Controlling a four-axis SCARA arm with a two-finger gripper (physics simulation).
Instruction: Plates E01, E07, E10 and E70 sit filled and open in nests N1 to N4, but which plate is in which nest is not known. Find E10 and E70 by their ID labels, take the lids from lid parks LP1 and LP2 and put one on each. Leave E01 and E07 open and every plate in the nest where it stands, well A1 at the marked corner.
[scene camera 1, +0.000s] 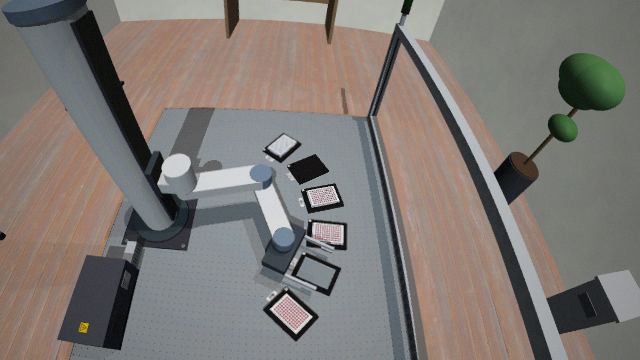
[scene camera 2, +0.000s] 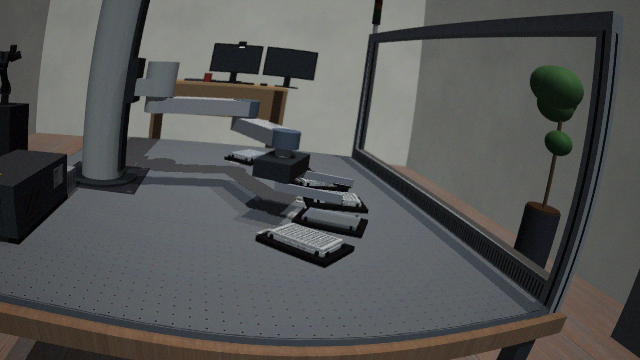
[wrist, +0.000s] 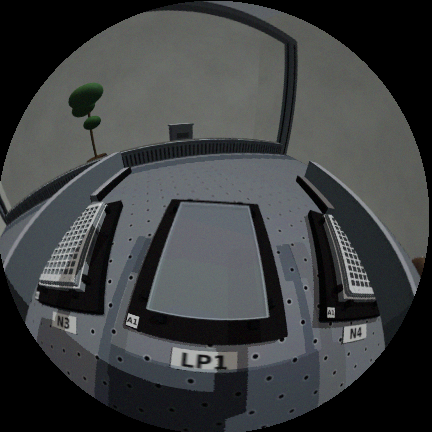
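My gripper is open and empty, its fingers spread to either side of and above the clear lid in LP1. The lid lies flat in the black park. Open plates with red wells stand in N3 and N4. Another open plate stands in N2. The N1 plate looks covered by a clear lid. LP2 is a bare black park. Plate ID labels are not readable.
The arm's column stands at the left, with a dark box beside it. A framed guard runs along the right edge. The nests and parks stand in an arc.
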